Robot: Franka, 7 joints.
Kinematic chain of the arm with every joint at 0, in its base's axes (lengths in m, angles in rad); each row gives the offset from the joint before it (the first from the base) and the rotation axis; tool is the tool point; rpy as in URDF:
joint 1: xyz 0 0 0.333 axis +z
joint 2: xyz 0 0 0 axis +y
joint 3: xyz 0 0 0.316 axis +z
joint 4: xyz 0.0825 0 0 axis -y
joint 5: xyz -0.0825 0 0.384 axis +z
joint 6: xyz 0 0 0 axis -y
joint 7: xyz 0.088 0 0 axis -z
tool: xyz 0 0 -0.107 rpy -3.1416 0 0
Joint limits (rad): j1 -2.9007..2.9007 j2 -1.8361..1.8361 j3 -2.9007..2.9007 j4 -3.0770..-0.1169 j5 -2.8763..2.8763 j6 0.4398..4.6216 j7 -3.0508..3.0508
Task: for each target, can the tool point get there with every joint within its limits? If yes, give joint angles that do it. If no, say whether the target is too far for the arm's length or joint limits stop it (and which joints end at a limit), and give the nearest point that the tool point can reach.
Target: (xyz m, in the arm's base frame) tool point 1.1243 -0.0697 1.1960
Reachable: no: too far | nearest point 0.6797 -0.0421 0.8547 | short by 0.561 m
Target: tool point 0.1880 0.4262 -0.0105
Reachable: yes | joints -1.4730 -1.3761 2.4116 -1.5141 0.8791 0.8532 -1.5325
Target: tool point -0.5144 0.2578 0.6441
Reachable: yes | joints -1.4879 -1.0051 -1.0951 -1.5962 -1.7993 0.9854 -1.2705
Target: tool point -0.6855 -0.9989 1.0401
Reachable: no: too far | nearest point -0.4192 -0.6109 0.7654 | short by 0.545 m
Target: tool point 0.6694 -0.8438 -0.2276
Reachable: no: too far | nearest point 0.4730 -0.5962 -0.0631 | short by 0.356 m
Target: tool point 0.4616 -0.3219 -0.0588
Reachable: yes | joints 0.2096 1.4712 -0.8963 -1.6950 -1.4729 3.0518 -1.2593
